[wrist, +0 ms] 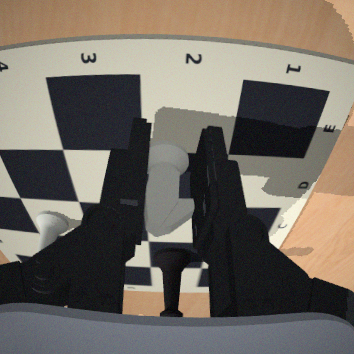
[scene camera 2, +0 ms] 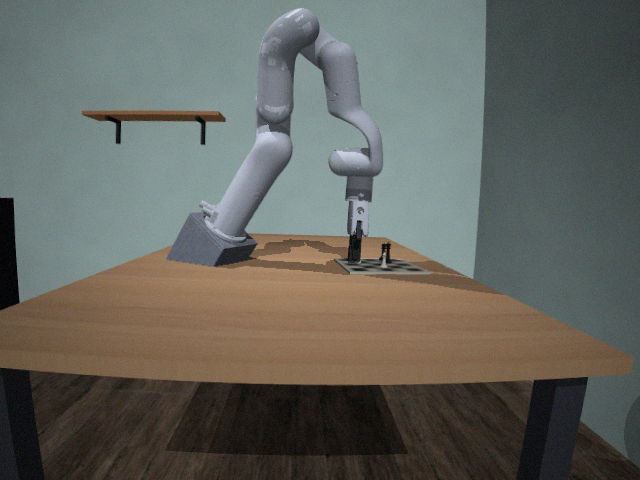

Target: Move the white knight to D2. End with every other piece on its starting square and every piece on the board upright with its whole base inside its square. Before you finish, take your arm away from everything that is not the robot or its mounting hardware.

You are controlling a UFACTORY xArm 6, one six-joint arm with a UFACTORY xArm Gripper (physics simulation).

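Frame: origin at the arm's base, x right, y ahead, z up, level; metres.
Seen in the pictures: gripper, between the fingertips: [wrist: 172,148] [scene camera 2: 353,260]; arm's base, origin of its link: [scene camera 2: 225,228].
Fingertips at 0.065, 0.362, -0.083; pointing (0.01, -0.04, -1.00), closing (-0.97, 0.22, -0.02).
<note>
Pixels of each thing's top centre, then the offset from my fingertips to it, as dx, dy, dz.
- white knight, centre of its top: [wrist: 163,232] +0.004, +0.011, +0.034
- chessboard, centre of its top: [wrist: 115,222] [scene camera 2: 378,264] +0.040, +0.060, -0.006
- white piece, centre of its top: [wrist: 35,283] [scene camera 2: 384,251] +0.081, +0.057, +0.038
- black piece, centre of its top: [wrist: 170,344] +0.010, +0.103, +0.057
The white knight [wrist: 169,192] stands between the two black fingers in the wrist view, with its base near the line between E2 and D2. My gripper [scene camera 2: 354,258] [wrist: 172,148] is low over the board and shut on the white knight, one finger against each side. In the scene view the fingers hide most of the knight. The chessboard [scene camera 2: 361,271] [wrist: 142,55] lies flat on the table, with labels 1 to 4 along its far rim in the wrist view.
A white piece [scene camera 2: 384,260] [wrist: 50,230] stands on the board, left of the fingers in the wrist view. A black piece [wrist: 172,280] stands below the knight there. Two black pieces show close together in the scene view. A wall shelf [scene camera 2: 155,115] is behind the arm.
</note>
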